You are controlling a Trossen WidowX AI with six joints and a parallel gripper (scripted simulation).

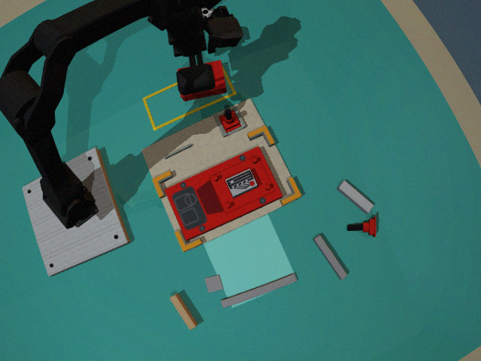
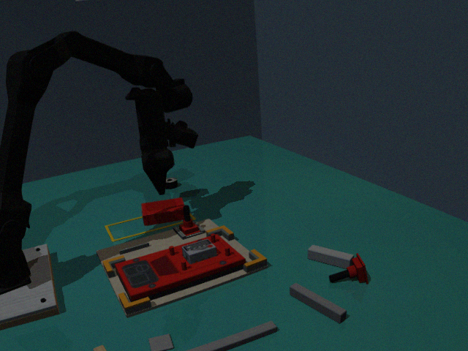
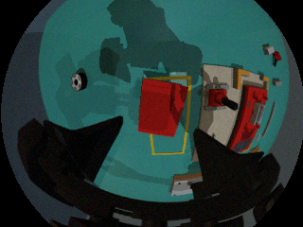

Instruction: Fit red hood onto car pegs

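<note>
Now: gripper tip 5 cm above the red hood. Round my gripper tip: grey engine block (23 cm to the right, 6 cm behind, 5 cm below); then long grey bar (42 cm to the right, 15 cm behind, 7 cm below); then black wheel (15 cm to the left, 11 cm ahead, 6 cm below).
</note>
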